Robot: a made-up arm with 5 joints. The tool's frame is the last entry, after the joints. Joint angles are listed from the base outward.
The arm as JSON. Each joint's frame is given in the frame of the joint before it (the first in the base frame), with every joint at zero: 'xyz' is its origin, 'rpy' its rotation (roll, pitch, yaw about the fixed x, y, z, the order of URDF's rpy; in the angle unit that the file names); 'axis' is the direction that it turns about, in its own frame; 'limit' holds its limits. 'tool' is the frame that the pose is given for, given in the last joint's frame.
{
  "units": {
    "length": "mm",
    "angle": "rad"
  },
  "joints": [
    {
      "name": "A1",
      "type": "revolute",
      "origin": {
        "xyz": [
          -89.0,
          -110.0,
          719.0
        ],
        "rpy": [
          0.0,
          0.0,
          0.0
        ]
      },
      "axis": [
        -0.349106,
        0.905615,
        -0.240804
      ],
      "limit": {
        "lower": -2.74,
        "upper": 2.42
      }
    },
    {
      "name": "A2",
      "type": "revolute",
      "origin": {
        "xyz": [
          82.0,
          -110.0,
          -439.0
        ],
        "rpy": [
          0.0,
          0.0,
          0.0
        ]
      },
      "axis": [
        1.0,
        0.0,
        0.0
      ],
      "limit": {
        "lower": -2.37,
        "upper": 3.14
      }
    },
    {
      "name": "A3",
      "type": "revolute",
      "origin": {
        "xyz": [
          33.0,
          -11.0,
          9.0
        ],
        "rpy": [
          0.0,
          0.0,
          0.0
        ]
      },
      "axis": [
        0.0,
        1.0,
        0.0
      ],
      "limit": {
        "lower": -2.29,
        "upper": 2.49
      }
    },
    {
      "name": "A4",
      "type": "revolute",
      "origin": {
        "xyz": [
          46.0,
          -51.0,
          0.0
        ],
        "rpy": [
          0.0,
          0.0,
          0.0
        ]
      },
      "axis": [
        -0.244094,
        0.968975,
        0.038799
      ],
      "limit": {
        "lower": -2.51,
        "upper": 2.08
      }
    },
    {
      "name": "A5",
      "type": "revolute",
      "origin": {
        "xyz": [
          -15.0,
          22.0,
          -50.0
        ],
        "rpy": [
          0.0,
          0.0,
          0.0
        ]
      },
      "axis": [
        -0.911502,
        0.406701,
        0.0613
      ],
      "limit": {
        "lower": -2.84,
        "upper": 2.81
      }
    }
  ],
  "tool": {
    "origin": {
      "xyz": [
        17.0,
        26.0,
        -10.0
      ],
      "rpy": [
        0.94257,
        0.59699,
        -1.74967
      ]
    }
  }
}
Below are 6 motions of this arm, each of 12 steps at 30 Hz.
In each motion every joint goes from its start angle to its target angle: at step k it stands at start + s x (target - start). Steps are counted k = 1, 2, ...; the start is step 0. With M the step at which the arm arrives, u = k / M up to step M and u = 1 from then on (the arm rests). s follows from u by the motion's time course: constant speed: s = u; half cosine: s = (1 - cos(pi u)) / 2; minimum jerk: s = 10 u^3 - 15 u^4 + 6 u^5.
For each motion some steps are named. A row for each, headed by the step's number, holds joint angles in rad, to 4 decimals.
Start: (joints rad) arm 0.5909 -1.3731 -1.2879 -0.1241 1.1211
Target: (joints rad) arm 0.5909 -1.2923 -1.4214 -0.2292 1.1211
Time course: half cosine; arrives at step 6
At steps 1, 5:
1: 0.5909 -1.3677 -1.2968 -0.1311 1.1211
5: 0.5909 -1.2977 -1.4125 -0.2222 1.1211

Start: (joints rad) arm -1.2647 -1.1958 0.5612 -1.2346 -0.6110
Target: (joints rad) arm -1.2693 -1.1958 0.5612 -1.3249 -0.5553
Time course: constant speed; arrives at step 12
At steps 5, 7, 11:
5: -1.2666 -1.1958 0.5612 -1.2722 -0.5878
7: -1.2674 -1.1958 0.5612 -1.2873 -0.5785
11: -1.2689 -1.1958 0.5612 -1.3174 -0.5599

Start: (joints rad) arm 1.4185 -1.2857 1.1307 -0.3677 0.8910
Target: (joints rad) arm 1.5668 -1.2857 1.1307 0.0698 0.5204
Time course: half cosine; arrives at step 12
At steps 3, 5, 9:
3: 1.4402 -1.2857 1.1307 -0.3036 0.8367
5: 1.4735 -1.2857 1.1307 -0.2056 0.7537
9: 1.5451 -1.2857 1.1307 0.0057 0.5747

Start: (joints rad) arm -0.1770 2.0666 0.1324 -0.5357 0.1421
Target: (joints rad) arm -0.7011 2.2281 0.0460 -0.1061 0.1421
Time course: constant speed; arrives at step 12
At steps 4, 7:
4: -0.3517 2.1204 0.1036 -0.3925 0.1421
7: -0.4827 2.1608 0.0820 -0.2851 0.1421

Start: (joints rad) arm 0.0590 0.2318 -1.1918 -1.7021 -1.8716
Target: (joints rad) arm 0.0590 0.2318 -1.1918 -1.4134 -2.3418
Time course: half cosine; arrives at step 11
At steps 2, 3, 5, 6, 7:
2: 0.0590 0.2318 -1.1918 -1.6792 -1.9089
3: 0.0590 0.2318 -1.1918 -1.6523 -1.9527
5: 0.0590 0.2318 -1.1918 -1.5783 -2.0732
6: 0.0590 0.2318 -1.1918 -1.5372 -2.1402
7: 0.0590 0.2318 -1.1918 -1.4978 -2.2044

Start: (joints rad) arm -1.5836 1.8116 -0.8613 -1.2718 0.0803
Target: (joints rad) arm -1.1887 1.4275 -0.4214 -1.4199 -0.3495
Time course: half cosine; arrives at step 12
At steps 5, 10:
5: -1.4373 1.6693 -0.6983 -1.3267 -0.0790
10: -1.2152 1.4532 -0.4509 -1.4100 -0.3207

